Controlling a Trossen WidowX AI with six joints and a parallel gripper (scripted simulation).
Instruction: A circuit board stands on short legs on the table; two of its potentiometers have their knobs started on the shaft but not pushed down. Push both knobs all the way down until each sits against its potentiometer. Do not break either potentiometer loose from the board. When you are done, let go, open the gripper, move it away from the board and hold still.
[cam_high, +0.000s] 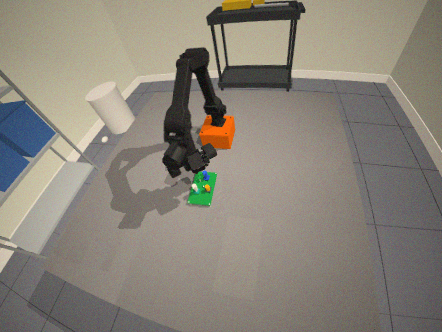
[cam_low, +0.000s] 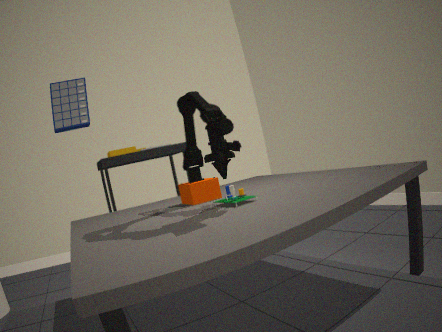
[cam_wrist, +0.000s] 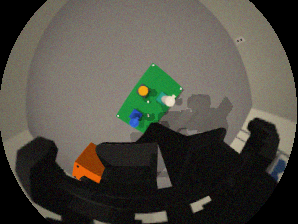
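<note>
Now: gripper tip 3 cm past the blue knob, 1 cm to the right of it and 5 cm above it. From my gripper tip the other things lie so: white knob 5 cm ahead, 4 cm below.
</note>
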